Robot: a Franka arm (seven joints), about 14 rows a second.
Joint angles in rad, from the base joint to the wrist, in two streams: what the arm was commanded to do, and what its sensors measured. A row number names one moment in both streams.
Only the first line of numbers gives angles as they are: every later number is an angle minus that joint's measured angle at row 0.
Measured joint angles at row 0:
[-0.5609, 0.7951, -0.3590, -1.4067, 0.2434, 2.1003, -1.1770]
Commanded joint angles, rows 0 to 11:
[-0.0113, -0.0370, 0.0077, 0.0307, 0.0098, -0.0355, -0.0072]
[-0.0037, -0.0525, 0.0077, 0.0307, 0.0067, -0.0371, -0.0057]
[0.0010, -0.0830, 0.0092, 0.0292, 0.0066, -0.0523, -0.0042]
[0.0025, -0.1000, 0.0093, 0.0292, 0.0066, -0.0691, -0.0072]
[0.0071, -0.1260, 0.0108, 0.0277, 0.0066, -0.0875, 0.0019]
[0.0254, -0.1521, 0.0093, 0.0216, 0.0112, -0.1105, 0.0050]
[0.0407, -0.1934, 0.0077, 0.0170, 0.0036, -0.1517, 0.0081]
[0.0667, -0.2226, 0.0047, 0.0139, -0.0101, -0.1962, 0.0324]
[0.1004, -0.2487, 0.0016, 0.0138, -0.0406, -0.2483, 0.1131]
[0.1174, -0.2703, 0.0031, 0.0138, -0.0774, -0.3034, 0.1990]
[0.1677, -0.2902, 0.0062, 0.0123, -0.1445, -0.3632, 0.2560]
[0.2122, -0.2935, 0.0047, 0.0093, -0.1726, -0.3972, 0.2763]
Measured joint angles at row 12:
[0.1410, -0.2609, 0.0088, 0.0442, -0.1119, -0.3495, 0.2062]
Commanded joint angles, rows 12 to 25:
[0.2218, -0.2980, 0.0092, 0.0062, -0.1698, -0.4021, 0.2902]
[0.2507, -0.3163, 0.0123, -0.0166, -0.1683, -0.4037, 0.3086]
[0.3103, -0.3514, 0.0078, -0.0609, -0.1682, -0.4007, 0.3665]
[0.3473, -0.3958, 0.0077, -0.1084, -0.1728, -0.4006, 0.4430]
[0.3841, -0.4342, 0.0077, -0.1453, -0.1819, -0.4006, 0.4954]
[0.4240, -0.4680, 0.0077, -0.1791, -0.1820, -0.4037, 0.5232]
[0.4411, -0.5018, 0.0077, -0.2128, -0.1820, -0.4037, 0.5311]
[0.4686, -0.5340, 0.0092, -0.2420, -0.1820, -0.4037, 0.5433]
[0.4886, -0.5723, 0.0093, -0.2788, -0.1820, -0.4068, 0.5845]
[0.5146, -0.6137, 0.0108, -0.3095, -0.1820, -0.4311, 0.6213]
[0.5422, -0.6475, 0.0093, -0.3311, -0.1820, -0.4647, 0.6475]
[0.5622, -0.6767, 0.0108, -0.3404, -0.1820, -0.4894, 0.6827]
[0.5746, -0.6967, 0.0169, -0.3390, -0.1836, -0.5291, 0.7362]
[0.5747, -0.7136, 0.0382, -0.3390, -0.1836, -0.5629, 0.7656]
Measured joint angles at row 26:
[0.5578, -0.6469, 0.0205, -0.2971, -0.1657, -0.5239, 0.7005]
